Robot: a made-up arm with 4 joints.
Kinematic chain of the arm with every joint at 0, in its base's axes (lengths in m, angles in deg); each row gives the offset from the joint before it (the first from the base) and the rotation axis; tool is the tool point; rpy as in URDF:
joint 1: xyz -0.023 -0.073 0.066 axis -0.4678 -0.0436 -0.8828
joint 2: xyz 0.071 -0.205 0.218 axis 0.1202 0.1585 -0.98
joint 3: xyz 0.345 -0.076 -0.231 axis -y
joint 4: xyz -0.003 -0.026 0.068 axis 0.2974 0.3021 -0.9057
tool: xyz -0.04 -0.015 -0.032 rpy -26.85 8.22 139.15
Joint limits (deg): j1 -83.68..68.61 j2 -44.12..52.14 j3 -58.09..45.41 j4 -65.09..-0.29
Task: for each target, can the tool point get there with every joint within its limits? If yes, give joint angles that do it. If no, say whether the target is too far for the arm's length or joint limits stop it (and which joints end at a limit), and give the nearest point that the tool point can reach.
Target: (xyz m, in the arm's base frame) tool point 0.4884 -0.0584 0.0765
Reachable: yes | joints -32.67 -21.16 1.25 -59.88
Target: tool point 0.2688 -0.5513 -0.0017
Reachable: yes | joints -9.56 42.85 -30.03 -44.39
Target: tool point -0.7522 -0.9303 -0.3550
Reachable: no: too far | nearest point -0.2578 -0.5882 0.2199 | short by 0.832 m
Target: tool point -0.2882 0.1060 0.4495
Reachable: no: joint limits stop it (at a limit: joint 1, joint 2, joint 4) | nearest point -0.3538 -0.3843 0.2835 | short by 0.522 m
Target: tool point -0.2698 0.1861 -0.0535
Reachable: no: joint limits stop it (at a limit: joint 1, joint 2, joint 3, joint 4) | nearest point 0.1920 0.2585 0.1606 | short by 0.514 m
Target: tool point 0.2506 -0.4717 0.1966
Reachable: yes | joints 30.60 -18.56 32.54 -56.63
